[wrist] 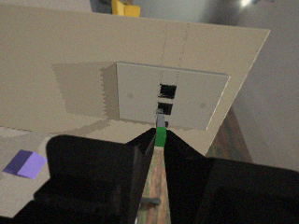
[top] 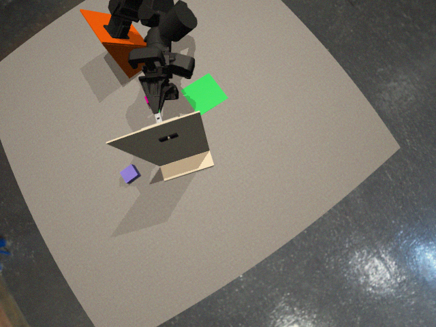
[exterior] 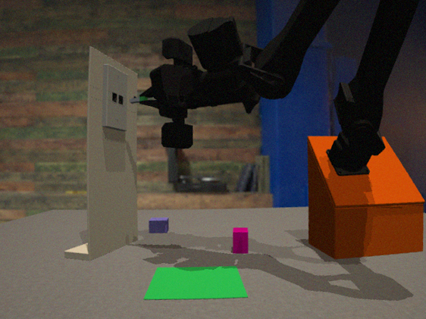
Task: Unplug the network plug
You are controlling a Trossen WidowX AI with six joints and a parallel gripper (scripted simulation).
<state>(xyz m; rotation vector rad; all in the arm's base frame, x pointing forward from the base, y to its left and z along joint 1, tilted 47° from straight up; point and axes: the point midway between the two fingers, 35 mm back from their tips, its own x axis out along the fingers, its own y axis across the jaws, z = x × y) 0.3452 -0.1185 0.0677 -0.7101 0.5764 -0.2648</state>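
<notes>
Now: gripper tip 9 cm past the green marked square, 17 cm to the right of it and 28 cm above it. From my gripper tip the other things lie so: upright panel: 6 cm ahead, 2 cm to the right, 11 cm below; then green network plug: 1 cm ahead.
</notes>
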